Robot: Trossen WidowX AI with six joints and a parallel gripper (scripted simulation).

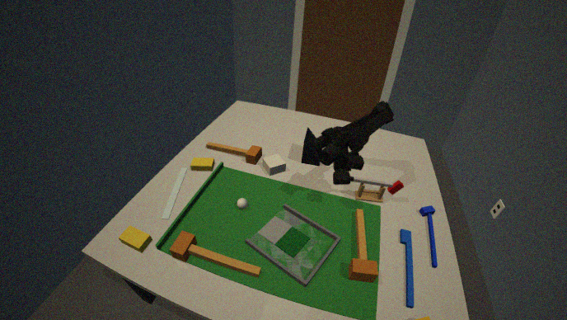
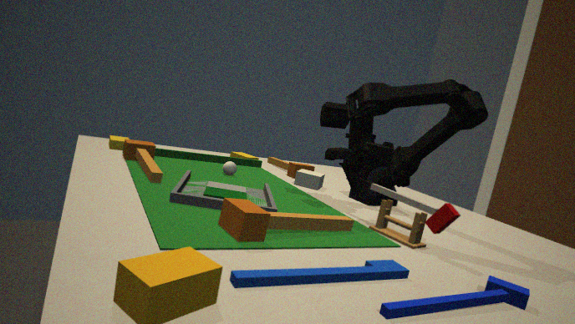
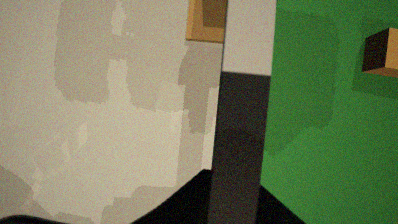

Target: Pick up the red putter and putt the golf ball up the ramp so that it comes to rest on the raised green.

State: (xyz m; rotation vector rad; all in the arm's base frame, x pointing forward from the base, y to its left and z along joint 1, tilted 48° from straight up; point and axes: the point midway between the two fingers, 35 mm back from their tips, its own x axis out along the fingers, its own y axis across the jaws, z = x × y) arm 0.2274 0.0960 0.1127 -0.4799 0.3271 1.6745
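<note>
Now: gripper tip 60 mm past the white block, 310 mm to the left of it and 40 mm above it. The rest, counted from my gripper tip: white golf ball 210 mm ahead, 350 mm to the right, 40 mm below; then wooden stand 30 mm behind, 130 mm to the left, 30 mm below; then red putter 20 mm behind, 110 mm to the left, 20 mm above.
</note>
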